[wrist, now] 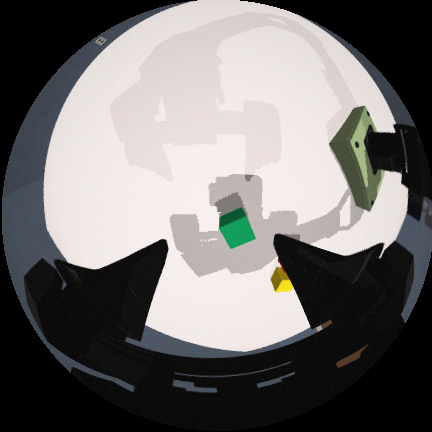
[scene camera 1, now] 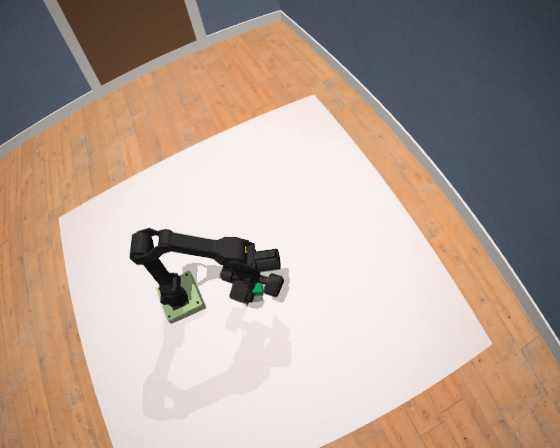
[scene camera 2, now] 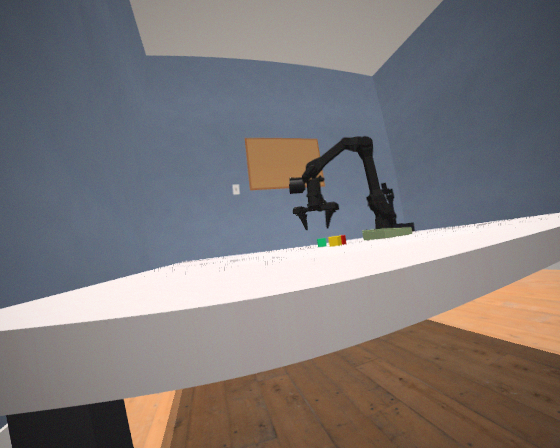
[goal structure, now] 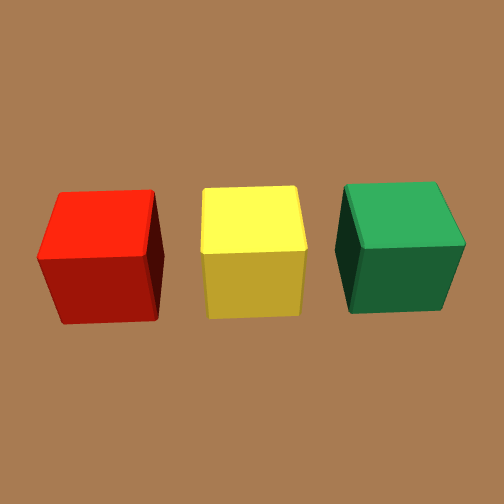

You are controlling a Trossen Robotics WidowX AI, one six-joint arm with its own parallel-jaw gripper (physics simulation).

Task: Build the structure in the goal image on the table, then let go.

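Seen in the pictures: gripper, fingertip midpoint: (wrist: 220, 242) (scene camera 1: 258, 288) (scene camera 2: 316, 229); arm's base, origin of the base link: (wrist: 372, 148) (scene camera 1: 178, 299) (scene camera 2: 384, 229).
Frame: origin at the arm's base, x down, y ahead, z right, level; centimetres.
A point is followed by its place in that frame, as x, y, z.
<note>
A green cube (scene camera 1: 257, 289) {0.3, 25.7, 8.8} (scene camera 2: 321, 242) {1.9, 26.6, 6.5} (wrist: 237, 231) {0.3, 25.6, 8.2} rests on the white table (scene camera 1: 360, 225) {3.6, 66.9, 3.1} (scene camera 2: 200, 285) {3.6, 69.1, -56.2} (wrist: 90, 165) {3.6, 34.5, 33.3}. A yellow cube (scene camera 2: 334, 241) {2.0, 28.6, -7.5} (wrist: 281, 281) {0.4, 27.4, -4.2} and a red cube (scene camera 2: 343, 240) {2.1, 23.5, -4.8} (wrist: 282, 265) lie on the table close together, apart from the green cube. In the wrist view, the right finger hides most of the red cube and part of the yellow one. The arm hides both in scene camera 1. My gripper (scene camera 2: 317, 228) {-3.7, 26.0, 10.3} (wrist: 220, 242) {-3.7, 26.0, 10.3} is open and empty, pointing down above the table, over the green cube.
The arm's green base plate (scene camera 1: 199, 309) {2.1, 5.2, 5.7} (scene camera 2: 387, 233) {1.8, 6.2, -8.2} (wrist: 350, 165) {1.2, 7.3, 1.7} stands on the table, to the right of the cubes in scene camera 2 and the wrist view. The arm arches from it to the gripper. Arm shadows fall across the table.
</note>
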